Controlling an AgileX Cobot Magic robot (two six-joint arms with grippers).
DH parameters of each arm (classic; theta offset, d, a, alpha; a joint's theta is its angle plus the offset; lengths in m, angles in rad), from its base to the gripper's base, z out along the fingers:
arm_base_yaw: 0 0.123 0 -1.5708
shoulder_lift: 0.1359 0 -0.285 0
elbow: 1.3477 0 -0.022 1.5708
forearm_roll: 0 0.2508 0 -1.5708
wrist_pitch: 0 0 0.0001 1.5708
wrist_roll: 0 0.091 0 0
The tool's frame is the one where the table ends.
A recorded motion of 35 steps. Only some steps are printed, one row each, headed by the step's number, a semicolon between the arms.
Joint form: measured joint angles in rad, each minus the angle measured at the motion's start. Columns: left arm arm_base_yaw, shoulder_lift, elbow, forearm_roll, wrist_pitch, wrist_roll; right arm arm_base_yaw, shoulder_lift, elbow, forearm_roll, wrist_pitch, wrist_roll.
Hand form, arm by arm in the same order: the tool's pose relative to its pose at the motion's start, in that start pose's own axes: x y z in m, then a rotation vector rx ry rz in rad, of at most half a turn. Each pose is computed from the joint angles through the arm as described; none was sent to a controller.
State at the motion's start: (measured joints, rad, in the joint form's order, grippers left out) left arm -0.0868 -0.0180 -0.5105 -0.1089 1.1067 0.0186; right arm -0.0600 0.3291 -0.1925 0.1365 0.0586 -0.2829
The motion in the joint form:
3: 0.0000 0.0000 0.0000 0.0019 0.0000 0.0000; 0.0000 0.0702 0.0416 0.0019 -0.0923 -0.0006
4: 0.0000 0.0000 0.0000 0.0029 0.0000 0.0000; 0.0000 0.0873 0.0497 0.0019 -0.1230 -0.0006
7: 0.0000 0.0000 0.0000 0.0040 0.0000 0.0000; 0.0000 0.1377 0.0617 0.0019 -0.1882 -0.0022
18: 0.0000 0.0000 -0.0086 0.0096 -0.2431 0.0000; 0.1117 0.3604 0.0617 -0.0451 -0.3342 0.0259
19: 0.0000 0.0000 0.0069 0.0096 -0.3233 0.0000; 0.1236 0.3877 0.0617 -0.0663 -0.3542 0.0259
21: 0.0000 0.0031 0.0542 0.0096 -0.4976 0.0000; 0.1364 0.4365 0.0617 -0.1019 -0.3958 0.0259
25: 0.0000 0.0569 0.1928 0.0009 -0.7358 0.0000; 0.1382 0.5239 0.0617 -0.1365 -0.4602 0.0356
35: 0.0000 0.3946 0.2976 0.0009 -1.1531 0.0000; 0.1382 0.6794 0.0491 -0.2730 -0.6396 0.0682
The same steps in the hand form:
3: 0.0000 0.0002 0.0000 -0.0017 0.0000 0.0009; 0.0114 0.0004 0.0101 0.0095 0.0220 0.0015
4: 0.0000 0.0002 0.0000 -0.0026 0.0000 0.0013; 0.0129 0.0003 0.0123 0.0145 0.0174 0.0012
7: 0.0000 0.0003 0.0000 -0.0036 0.0001 0.0018; 0.0157 -0.0002 0.0185 0.0236 0.0166 -0.0013
18: -0.0234 0.0008 -0.0048 -0.0122 -0.2515 0.0061; 0.0238 0.0147 0.0446 -0.0907 0.0760 -0.0401
19: -0.0277 0.0014 -0.0029 -0.0141 -0.3162 0.0051; 0.0249 0.0172 0.0475 -0.1086 0.0791 -0.0629
21: -0.0339 0.0031 0.0042 -0.0194 -0.4403 0.0018; 0.0267 0.0207 0.0529 -0.1324 0.0799 -0.0993
25: -0.0277 0.0082 0.0387 -0.0298 -0.4871 -0.0177; 0.0320 0.0239 0.0624 -0.1506 0.0983 -0.1233
35: -0.0376 0.0178 0.0983 -0.0730 -0.4632 -0.0367; 0.0338 0.0334 0.0801 -0.2202 0.0440 -0.1990

